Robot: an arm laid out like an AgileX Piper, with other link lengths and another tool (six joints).
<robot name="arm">
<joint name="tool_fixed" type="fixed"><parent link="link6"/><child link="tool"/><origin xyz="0.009 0.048 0.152" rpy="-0.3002 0 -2.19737"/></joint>
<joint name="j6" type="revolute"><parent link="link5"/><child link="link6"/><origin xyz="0 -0.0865 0" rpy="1.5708 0 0"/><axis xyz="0 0 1"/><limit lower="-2.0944" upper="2.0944"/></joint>
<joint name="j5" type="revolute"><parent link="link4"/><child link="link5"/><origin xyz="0 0 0" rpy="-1.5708 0 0"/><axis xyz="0 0 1"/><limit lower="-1.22" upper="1.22"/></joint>
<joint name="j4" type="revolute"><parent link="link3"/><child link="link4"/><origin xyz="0.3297 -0.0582 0" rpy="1.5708 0 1.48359"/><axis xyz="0 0 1"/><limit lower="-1.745" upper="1.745"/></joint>
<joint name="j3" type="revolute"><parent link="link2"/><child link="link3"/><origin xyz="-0.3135 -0.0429 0" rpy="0 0 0"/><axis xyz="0 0 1"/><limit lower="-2.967" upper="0"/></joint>
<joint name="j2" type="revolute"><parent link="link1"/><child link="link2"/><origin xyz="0 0 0" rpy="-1.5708 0 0"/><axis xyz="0 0 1"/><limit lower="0" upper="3.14"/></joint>
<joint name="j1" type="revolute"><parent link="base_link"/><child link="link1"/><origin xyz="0 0 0.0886" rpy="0 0 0"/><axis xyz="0 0 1"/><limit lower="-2.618" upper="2.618"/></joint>
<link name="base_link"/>
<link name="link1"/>
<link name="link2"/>
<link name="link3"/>
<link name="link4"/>
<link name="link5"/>
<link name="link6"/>
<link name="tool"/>
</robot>
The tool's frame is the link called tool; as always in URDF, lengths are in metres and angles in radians.
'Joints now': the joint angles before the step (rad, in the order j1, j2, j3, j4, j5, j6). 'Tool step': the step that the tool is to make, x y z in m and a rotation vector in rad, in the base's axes. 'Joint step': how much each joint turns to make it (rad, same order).
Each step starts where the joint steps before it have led.
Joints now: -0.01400 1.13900 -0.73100 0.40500 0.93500 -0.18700
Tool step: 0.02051 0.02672 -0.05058 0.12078 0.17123 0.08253
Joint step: 0.00001 0.29400 -0.06299 0.17300 0.00798 -0.17000
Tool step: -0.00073 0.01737 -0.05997 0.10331 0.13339 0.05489
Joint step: -0.00503 0.24300 -0.00600 0.15200 -0.01397 -0.18502
